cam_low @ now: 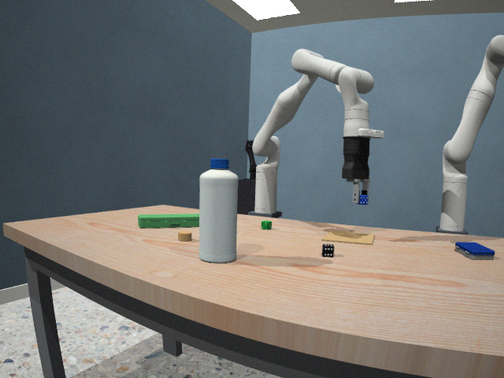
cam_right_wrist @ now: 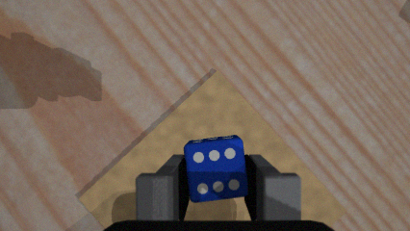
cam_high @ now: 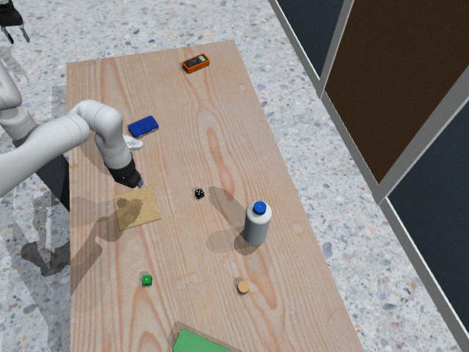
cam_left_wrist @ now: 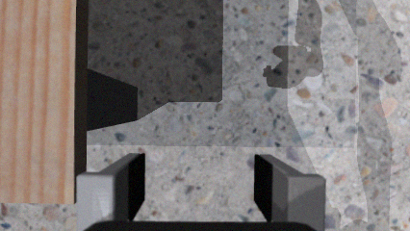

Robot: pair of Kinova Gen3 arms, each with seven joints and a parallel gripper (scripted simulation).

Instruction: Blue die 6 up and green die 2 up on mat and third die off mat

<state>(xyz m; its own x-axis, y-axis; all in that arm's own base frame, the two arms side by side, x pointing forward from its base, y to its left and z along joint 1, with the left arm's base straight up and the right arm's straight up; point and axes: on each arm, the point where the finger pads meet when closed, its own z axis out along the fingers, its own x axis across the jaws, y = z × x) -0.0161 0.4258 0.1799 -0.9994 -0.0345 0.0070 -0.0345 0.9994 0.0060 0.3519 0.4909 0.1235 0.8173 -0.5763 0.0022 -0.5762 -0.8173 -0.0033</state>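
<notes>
The tan mat is 20 mm behind my right hand, 30 mm to the right of it and 120 mm below it. Round my right hand: black die: 200 mm ahead, 30 mm to the right, 110 mm below; green die: 10 mm behind, 300 mm to the right, 110 mm below; blue die: 10 mm to the left, 10 mm below.
</notes>
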